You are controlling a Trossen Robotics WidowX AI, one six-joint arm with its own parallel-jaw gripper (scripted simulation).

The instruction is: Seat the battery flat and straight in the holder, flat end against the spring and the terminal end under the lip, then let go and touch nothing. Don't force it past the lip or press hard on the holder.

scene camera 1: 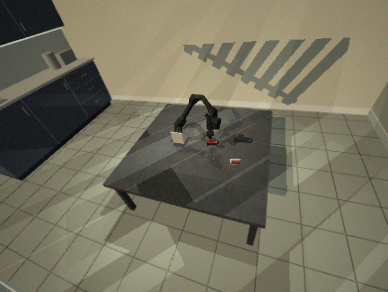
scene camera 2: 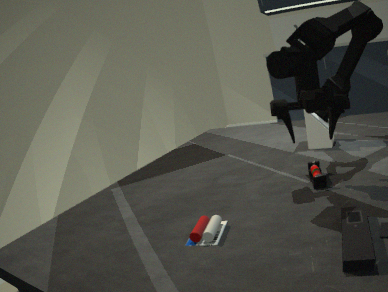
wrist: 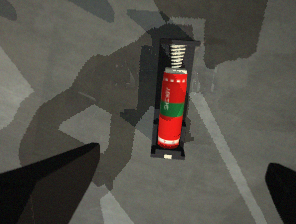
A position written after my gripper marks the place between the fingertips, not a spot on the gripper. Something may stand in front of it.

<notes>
My gripper [scene camera 2: 312, 141] is open, with nothing in its grasp. I also see a battery [wrist: 173, 92].
My gripper is seen too in the wrist view [wrist: 180, 160].
</notes>
